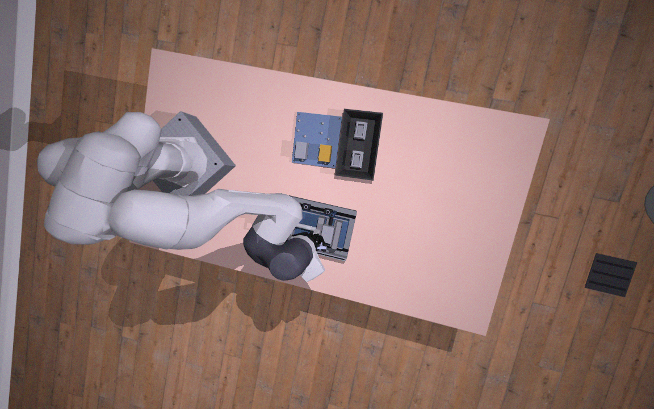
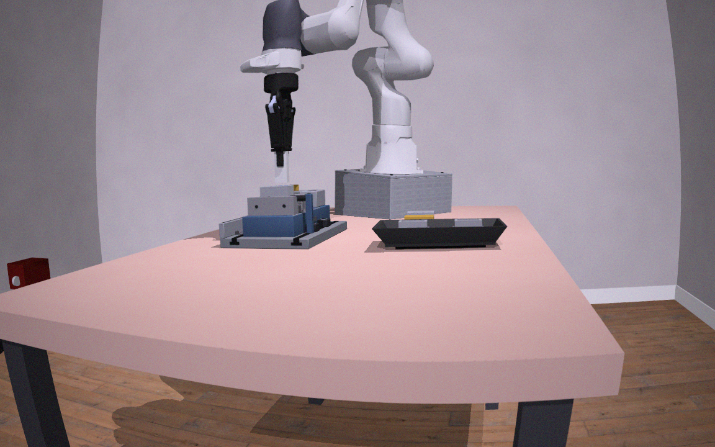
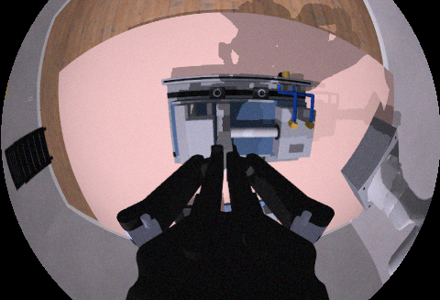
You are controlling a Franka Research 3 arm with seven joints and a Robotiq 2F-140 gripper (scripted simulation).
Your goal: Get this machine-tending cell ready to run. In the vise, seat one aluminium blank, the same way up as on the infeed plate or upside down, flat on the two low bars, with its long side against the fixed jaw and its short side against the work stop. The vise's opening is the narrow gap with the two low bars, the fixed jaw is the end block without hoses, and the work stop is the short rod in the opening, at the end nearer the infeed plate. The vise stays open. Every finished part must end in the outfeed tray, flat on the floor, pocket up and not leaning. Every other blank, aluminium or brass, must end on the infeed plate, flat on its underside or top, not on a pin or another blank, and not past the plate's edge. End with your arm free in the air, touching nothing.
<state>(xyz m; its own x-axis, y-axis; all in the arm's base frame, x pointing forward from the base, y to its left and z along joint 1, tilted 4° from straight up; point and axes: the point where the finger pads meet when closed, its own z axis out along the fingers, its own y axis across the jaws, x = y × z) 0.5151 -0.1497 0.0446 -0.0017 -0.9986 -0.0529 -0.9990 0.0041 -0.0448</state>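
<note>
My hand is 6 cm above the aluminium blank and 4 cm short of it. Also, from my hand: cylinder (13 cm behind, 8 cm below); brass blank (28 cm to the left, 13 cm below, 4 cm behind); vise (11 cm below, 3 cm behind).
</note>
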